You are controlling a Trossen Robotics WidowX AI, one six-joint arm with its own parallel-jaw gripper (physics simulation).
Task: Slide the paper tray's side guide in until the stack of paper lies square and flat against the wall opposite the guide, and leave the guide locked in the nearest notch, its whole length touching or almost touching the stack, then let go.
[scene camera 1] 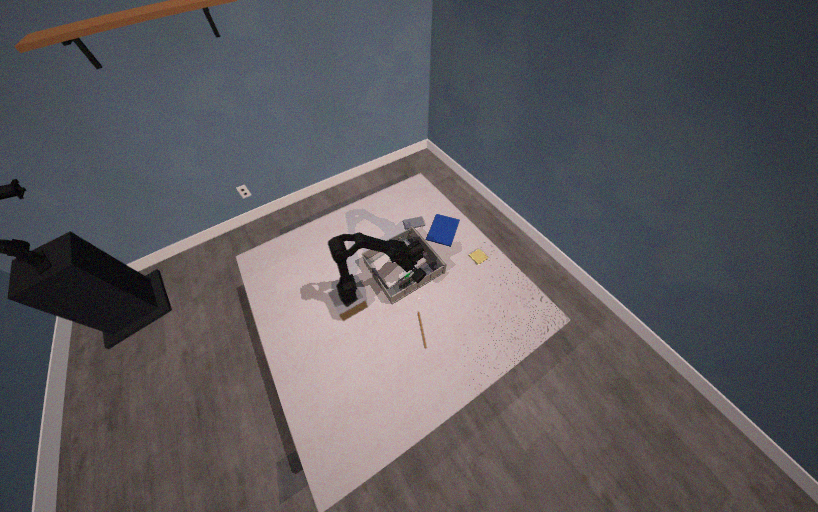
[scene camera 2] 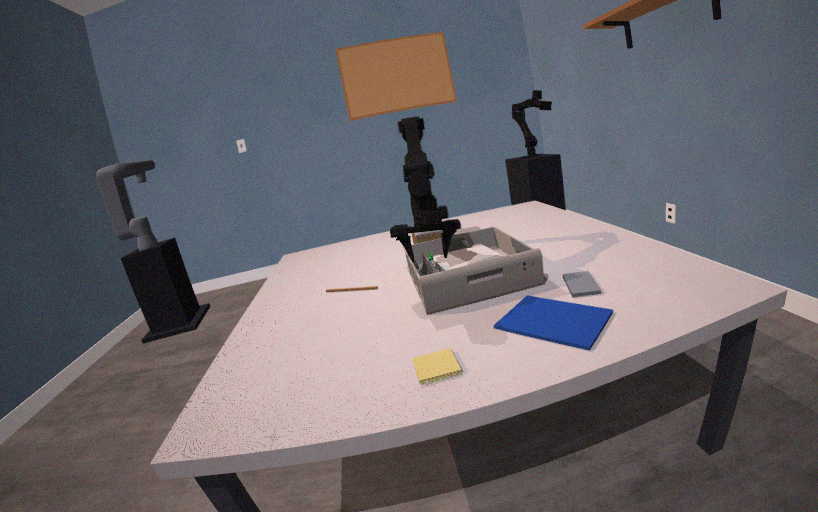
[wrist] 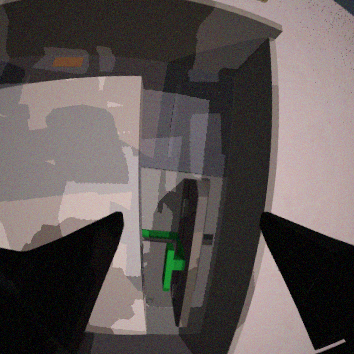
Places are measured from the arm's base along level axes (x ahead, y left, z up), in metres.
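Pixels of known places: gripper, between the fingertips: [scene camera 1: 414,273] [scene camera 2: 429,260] [wrist: 192,219]; arm's base, origin of its link: [scene camera 1: 348,298].
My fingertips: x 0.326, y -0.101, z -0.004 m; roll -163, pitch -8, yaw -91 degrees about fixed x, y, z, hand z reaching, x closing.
Note:
For each thing: its top centre in the pictures, then the offset to it from my fingertips.
- grey paper tray, centre of its top: [wrist: 17,209] [scene camera 2: 463,245] [scene camera 1: 402,257] 0.010 m ahead, 0.101 m left, 0.017 m up
- white paper stack, centre of its top: [wrist: 42,217] [scene camera 2: 471,260] [scene camera 1: 397,262] 0.009 m back, 0.125 m left, 0.038 m down
- side guide, centre of its top: [wrist: 178,272] [scene camera 2: 428,255] [scene camera 1: 408,275] 0.034 m back, 0.010 m left, 0.003 m up
- blue folder, centre of its top: [scene camera 2: 554,317] [scene camera 1: 443,229] 0.356 m ahead, 0.143 m left, 0.071 m down
- grey flat block, centre of its top: [scene camera 2: 580,281] [scene camera 1: 414,222] 0.260 m ahead, 0.297 m left, 0.069 m down
- yellow note pad, centre of its top: [scene camera 2: 435,363] [scene camera 1: 478,256] 0.364 m ahead, 0.125 m right, 0.068 m down
- thin wooden stick, centre of its top: [scene camera 2: 350,288] [scene camera 1: 421,329] 0.147 m back, 0.219 m right, 0.072 m down
The grey paper tray [scene camera 1: 417,290] [scene camera 2: 446,293] [wrist: 253,125] stands on the table. The white paper stack [scene camera 1: 388,275] [wrist: 75,195] lies inside it. In the wrist view the side guide [wrist: 193,260] stands upright and slightly slanted, right of the stack, with a gap between its plate and the paper's straight edge. Its green latch part [scene camera 1: 408,274] [scene camera 2: 431,257] [wrist: 175,264] sticks out towards the paper; a green bar reaches near the paper's edge. My gripper [scene camera 2: 429,257] [wrist: 192,219] is open and empty above the guide, one finger on each side. The paper's contact with the opposite wall is hidden.
A blue folder [scene camera 1: 443,230] [scene camera 2: 555,321], a grey flat block [scene camera 1: 414,222] [scene camera 2: 581,283], a yellow note pad [scene camera 1: 478,256] [scene camera 2: 437,365] and a thin wooden stick [scene camera 1: 421,330] [scene camera 2: 351,289] lie on the table around the tray. The tray walls rise around the guide.

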